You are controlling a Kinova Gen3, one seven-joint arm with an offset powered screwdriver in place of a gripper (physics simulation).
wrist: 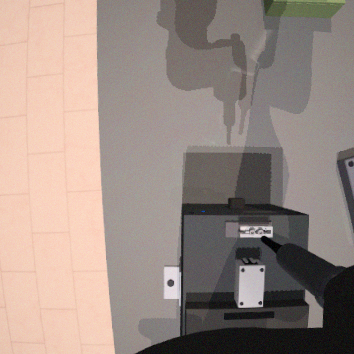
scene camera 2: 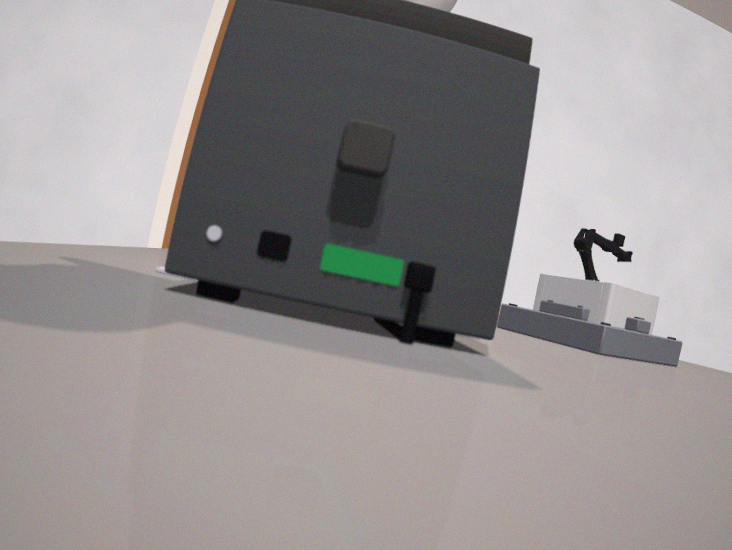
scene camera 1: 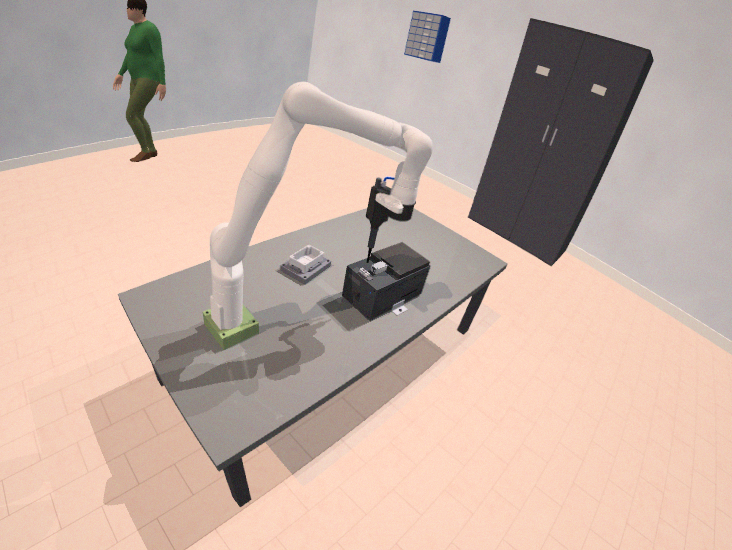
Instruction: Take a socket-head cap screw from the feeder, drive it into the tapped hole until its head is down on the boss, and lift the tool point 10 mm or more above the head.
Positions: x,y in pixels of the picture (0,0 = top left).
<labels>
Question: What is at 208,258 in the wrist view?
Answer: A screw feeder.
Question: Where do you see a silver block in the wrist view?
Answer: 248,286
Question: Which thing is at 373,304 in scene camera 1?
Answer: A screw feeder.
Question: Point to a screw feeder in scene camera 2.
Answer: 264,158
</labels>
